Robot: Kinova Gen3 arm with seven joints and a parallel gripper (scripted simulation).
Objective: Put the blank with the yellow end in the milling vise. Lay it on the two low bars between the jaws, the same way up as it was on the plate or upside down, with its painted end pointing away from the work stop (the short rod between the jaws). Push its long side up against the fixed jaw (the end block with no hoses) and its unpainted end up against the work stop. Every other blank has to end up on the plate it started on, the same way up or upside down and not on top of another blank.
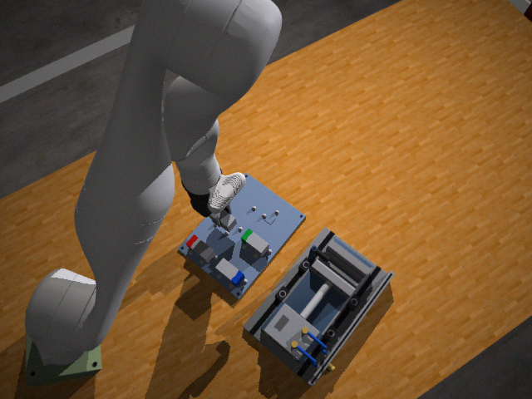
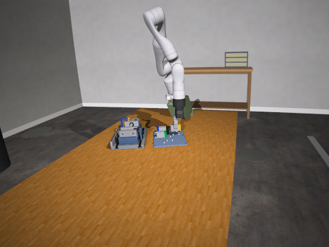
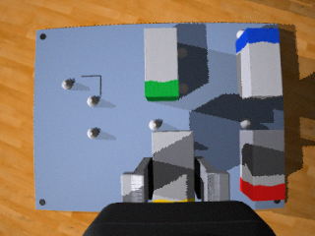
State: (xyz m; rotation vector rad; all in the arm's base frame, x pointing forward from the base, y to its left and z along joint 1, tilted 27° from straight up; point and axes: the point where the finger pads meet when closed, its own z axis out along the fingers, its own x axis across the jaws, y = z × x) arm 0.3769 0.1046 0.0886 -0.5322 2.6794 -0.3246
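Right now my hand is 3 cm short of the blue plate, 4 cm to the left of it and 8 cm above it. Also, from my hand: yellow-ended blank (2 cm below); red-ended blank (8 cm behind, 3 cm to the right, 6 cm below); green-ended blank (4 cm ahead, 8 cm to the right, 6 cm below).
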